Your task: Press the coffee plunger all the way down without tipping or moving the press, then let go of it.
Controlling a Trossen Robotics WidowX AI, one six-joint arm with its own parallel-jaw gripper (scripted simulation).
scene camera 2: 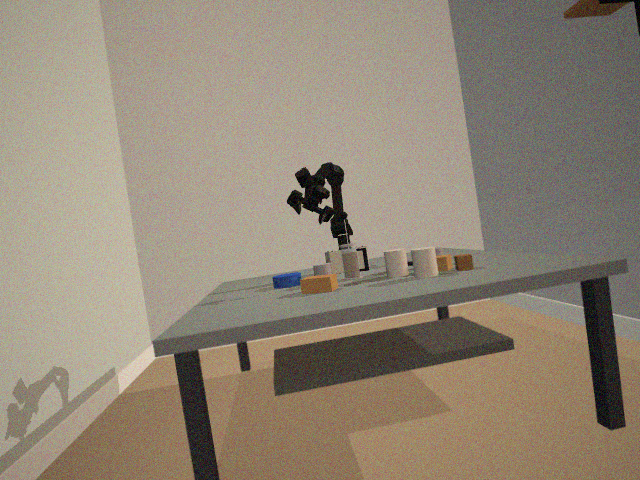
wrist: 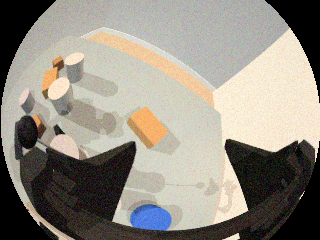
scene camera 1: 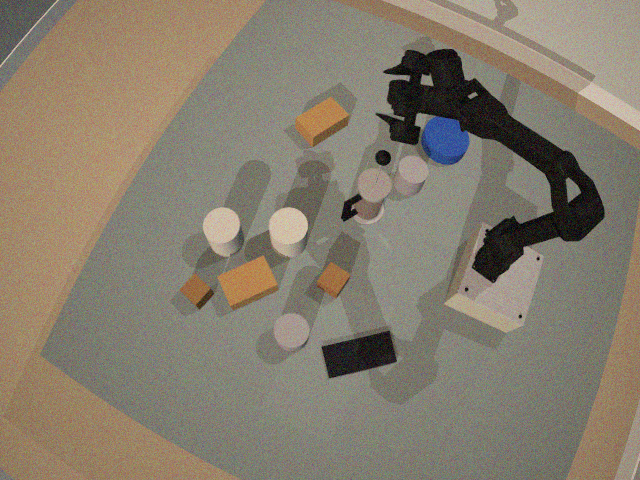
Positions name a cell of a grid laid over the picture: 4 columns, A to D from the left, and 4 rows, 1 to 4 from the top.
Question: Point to an orange block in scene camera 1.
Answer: B3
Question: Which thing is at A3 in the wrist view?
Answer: A coffee press.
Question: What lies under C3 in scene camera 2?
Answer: A coffee press.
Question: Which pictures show my gripper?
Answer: Scene camera 2, the wrist view and scene camera 1: all of them.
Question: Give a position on an orange block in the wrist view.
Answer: B3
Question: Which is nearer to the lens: the black slab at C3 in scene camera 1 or the blue disc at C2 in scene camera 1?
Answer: The black slab.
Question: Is my gripper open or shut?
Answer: Open.
